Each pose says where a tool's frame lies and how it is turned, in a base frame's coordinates. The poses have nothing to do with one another.
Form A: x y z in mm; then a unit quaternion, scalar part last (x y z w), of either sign.
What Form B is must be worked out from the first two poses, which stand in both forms.
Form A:
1: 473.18 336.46 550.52 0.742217 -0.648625 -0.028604 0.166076
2: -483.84 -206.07 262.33 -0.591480 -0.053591 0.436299 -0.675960
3: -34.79 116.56 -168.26 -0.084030 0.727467 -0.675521 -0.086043
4: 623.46 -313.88 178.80 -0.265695 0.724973 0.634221 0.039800
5: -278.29 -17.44 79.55 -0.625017 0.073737 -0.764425 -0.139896
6: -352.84 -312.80 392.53 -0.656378 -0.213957 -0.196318 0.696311
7: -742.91 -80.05 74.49 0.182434 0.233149 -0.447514 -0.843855
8: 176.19 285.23 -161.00 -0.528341 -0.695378 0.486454 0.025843
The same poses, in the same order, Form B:
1: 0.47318 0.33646 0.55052 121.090 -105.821 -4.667
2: -0.48384 -0.20607 0.26233 76.203 6.904 -56.210
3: -0.03479 0.11656 -0.16826 14.349 -124.223 115.353
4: 0.62346 -0.31388 0.17880 -46.650 127.289 111.355
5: -0.27829 -0.01744 0.07955 103.468 -12.207 126.546
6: -0.35284 -0.31280 0.39253 -83.894 -27.346 -25.092
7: -0.74291 -0.08005 0.07449 -22.066 -28.201 54.129
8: 0.17619 0.28523 -0.16100 -93.568 -123.150 86.150
